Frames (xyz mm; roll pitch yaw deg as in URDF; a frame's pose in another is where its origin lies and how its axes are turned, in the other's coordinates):
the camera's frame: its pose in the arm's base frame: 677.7 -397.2 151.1 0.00 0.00 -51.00
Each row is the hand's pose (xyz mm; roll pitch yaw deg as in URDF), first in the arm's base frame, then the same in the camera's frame.
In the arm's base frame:
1: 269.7 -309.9 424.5 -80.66 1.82 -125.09
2: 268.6 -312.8 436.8 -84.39 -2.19 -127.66
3: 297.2 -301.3 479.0 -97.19 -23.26 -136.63
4: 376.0 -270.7 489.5 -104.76 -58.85 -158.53
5: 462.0 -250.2 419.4 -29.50 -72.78 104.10
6: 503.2 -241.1 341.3 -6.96 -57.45 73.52
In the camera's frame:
1: -324.6 -262.1 273.4 -80.66 1.82 -74.09
2: -323.0 -264.8 285.7 -84.39 -2.19 -76.66
3: -314.0 -235.4 327.9 -97.19 -23.26 -85.63
4: -288.2 -154.9 338.4 -104.76 -58.85 -107.53
5: -250.0 -75.1 268.3 -29.50 -72.78 155.10
6: -231.1 -37.4 190.2 -6.96 -57.45 124.52

